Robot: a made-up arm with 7 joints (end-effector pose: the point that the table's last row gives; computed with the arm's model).
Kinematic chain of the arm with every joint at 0, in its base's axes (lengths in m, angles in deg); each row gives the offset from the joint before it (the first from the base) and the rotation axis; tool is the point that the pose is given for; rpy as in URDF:
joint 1: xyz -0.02 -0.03 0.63 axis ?
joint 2: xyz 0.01 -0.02 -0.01 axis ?
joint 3: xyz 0 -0.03 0.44 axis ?
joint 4: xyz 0.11 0 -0.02 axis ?
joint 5: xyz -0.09 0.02 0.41 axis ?
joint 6: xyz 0.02 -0.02 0 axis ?
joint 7: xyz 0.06 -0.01 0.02 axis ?
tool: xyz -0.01 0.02 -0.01 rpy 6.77 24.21 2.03
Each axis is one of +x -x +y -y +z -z.
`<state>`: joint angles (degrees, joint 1 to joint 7).
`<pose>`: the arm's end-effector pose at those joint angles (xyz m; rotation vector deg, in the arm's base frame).
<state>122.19 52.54 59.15 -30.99 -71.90 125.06 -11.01</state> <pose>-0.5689 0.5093 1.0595 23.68 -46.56 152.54</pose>
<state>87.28 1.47 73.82 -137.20 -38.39 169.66 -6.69</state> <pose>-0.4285 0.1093 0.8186 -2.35 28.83 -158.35</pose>
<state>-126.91 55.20 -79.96 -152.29 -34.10 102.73 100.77</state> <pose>-0.4539 0.1855 0.5769 -10.25 -78.69 38.04</pose>
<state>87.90 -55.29 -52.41 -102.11 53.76 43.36 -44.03</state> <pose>0.4411 -0.1332 1.1364 77.88 25.34 135.69</pose>
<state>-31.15 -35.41 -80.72 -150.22 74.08 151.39 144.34</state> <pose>-0.2601 -0.3963 0.6892 -58.51 -8.41 16.33</pose>
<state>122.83 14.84 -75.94 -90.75 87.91 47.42 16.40</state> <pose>0.2893 0.5695 1.0448 37.06 98.16 56.55</pose>
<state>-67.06 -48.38 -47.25 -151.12 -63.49 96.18 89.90</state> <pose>-0.2871 -0.3386 0.8778 -4.00 12.51 -173.34</pose>
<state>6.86 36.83 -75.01 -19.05 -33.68 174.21 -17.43</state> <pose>0.5547 -0.1317 1.2601 -120.20 -44.68 10.36</pose>
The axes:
joint 1: +z
joint 2: +y
joint 3: +z
joint 4: -y
joint 5: +z
joint 6: -y
joint 7: -z

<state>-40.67 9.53 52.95 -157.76 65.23 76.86 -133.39</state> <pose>0.2596 0.0125 0.5950 97.79 -6.05 94.57</pose>
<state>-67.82 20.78 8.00 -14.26 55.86 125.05 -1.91</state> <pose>0.1179 -0.4507 1.3903 20.17 -83.65 -21.89</pose>
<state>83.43 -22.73 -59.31 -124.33 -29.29 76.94 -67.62</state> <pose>0.5094 0.0638 0.9409 -14.92 63.15 98.20</pose>
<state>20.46 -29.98 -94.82 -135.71 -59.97 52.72 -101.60</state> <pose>0.0370 -0.5931 0.7326 67.05 65.43 61.55</pose>
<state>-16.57 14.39 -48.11 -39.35 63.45 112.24 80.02</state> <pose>0.3145 -0.4555 1.3793 95.11 -46.77 -79.22</pose>
